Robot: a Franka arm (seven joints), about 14 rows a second.
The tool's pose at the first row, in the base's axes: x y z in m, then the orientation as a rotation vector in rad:
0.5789, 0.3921, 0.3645, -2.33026, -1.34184, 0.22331
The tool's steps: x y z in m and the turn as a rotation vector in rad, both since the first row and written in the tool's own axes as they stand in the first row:
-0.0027, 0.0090, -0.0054, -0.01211, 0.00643, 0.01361
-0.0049, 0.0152, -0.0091, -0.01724, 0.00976, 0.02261
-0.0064, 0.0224, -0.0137, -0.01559, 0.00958, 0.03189
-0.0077, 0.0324, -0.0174, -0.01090, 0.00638, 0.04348
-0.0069, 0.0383, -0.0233, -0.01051, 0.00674, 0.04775
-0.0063, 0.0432, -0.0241, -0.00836, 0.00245, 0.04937
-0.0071, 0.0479, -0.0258, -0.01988, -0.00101, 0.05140
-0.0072, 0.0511, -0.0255, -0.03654, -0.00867, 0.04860
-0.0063, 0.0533, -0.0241, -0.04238, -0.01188, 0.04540
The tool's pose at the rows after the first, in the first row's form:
0.5864, 0.3843, 0.3651, -2.34878, -1.32820, 0.21228
0.5914, 0.3787, 0.3654, -2.35878, -1.31837, 0.20786
0.5979, 0.3729, 0.3661, -2.36403, -1.30714, 0.21197
0.6063, 0.3664, 0.3649, -2.36894, -1.29344, 0.22230
0.6134, 0.3628, 0.3675, -2.37154, -1.28819, 0.22342
0.6178, 0.3610, 0.3661, -2.37172, -1.28749, 0.23040
0.6217, 0.3578, 0.3654, -2.38339, -1.29134, 0.22799
0.6240, 0.3564, 0.3637, -2.39675, -1.30483, 0.22591
0.6257, 0.3566, 0.3615, -2.39996, -1.31240, 0.22512

